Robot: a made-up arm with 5 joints. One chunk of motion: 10 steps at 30 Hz.
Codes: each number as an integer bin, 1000 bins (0 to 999) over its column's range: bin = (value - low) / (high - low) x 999, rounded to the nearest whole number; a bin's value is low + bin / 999 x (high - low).
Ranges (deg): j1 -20..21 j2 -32..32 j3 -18..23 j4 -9..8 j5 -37..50
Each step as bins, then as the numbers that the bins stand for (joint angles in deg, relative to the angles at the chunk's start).
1 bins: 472 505 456 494 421
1 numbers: -0.63 0.35 0.71 -0.59 -0.34
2 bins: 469 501 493 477 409
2 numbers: -0.75 0.10 2.23 -0.88 -1.38
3 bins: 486 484 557 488 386
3 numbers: -0.05 -0.99 4.86 -0.70 -3.38
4 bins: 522 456 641 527 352
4 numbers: 1.42 -2.79 8.31 -0.03 -6.35
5 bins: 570 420 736 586 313
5 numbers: 3.39 -5.09 12.21 0.97 -9.74
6 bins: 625 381 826 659 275
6 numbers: 5.65 -7.59 15.90 2.21 -13.05
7 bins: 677 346 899 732 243
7 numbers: 7.78 -9.83 18.90 3.46 -15.84
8 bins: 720 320 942 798 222
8 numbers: 9.55 -11.50 20.66 4.58 -17.67
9 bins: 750 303 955 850 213
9 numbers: 10.78 -12.59 21.19 5.46 -18.45
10 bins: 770 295 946 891 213
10 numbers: 11.60 -13.10 20.82 6.16 -18.45
